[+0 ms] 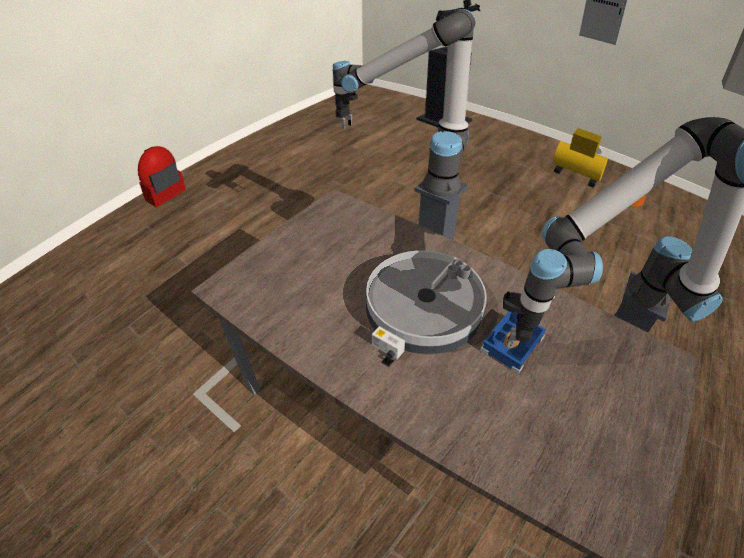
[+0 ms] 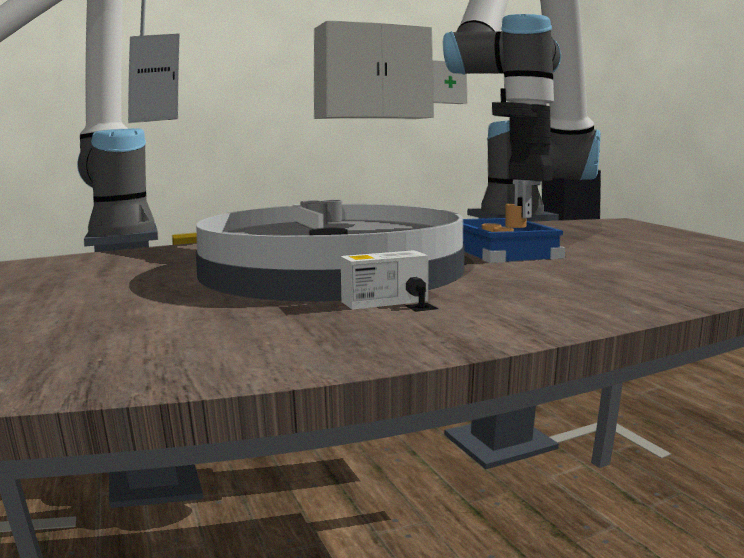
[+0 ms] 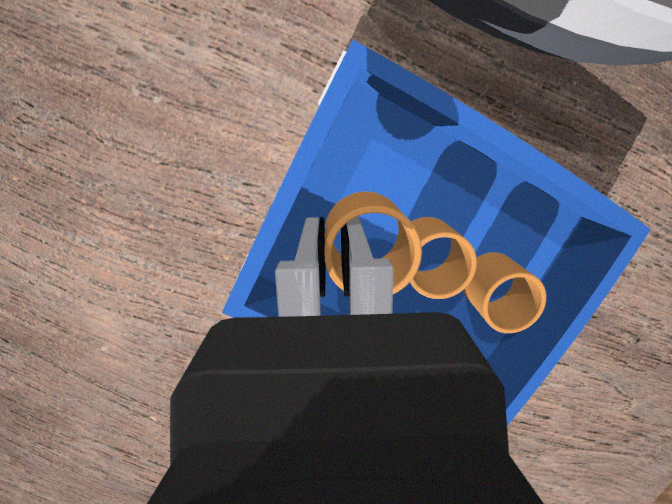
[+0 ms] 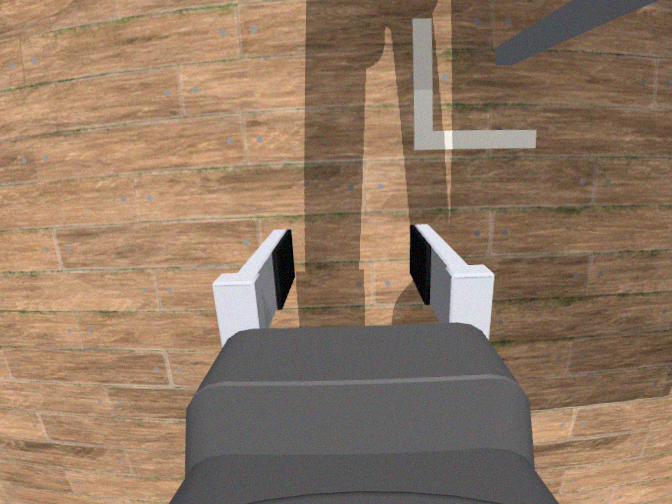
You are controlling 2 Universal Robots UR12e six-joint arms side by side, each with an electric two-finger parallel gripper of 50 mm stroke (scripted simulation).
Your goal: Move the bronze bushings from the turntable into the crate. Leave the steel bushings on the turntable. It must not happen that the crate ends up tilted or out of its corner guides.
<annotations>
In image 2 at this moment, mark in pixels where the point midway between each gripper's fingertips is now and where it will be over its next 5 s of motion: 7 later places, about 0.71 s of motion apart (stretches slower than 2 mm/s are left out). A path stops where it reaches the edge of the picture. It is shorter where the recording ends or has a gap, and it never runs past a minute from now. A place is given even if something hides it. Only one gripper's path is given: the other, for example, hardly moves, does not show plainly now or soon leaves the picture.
The left gripper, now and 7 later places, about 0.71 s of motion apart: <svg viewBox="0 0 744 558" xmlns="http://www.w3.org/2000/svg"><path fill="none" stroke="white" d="M523 217L522 228L522 239L522 242L523 237L523 193L523 189L523 138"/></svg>
</annotations>
